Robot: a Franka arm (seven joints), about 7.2 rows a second.
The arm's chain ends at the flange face. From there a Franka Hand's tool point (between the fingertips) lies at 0.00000 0.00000 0.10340 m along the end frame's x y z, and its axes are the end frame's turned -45 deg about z.
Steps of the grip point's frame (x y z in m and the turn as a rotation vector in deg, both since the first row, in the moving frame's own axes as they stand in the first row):
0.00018, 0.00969, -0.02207, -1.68, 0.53, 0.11
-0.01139, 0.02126, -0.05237, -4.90, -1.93, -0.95
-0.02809, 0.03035, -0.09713, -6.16, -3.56, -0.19
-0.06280, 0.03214, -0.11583, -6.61, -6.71, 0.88
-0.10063, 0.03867, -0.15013, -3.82, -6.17, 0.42
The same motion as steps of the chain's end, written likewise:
0.00416, 0.00525, -0.02202, -0.81, 1.56, 0.11
0.00312, 0.01442, -0.05193, -4.83, 2.10, -0.95
-0.00173, 0.02896, -0.09633, -6.87, 1.84, -0.19
-0.02142, 0.05021, -0.11444, -9.42, -0.07, 0.88
-0.04077, 0.08580, -0.14930, -7.06, -1.66, 0.42

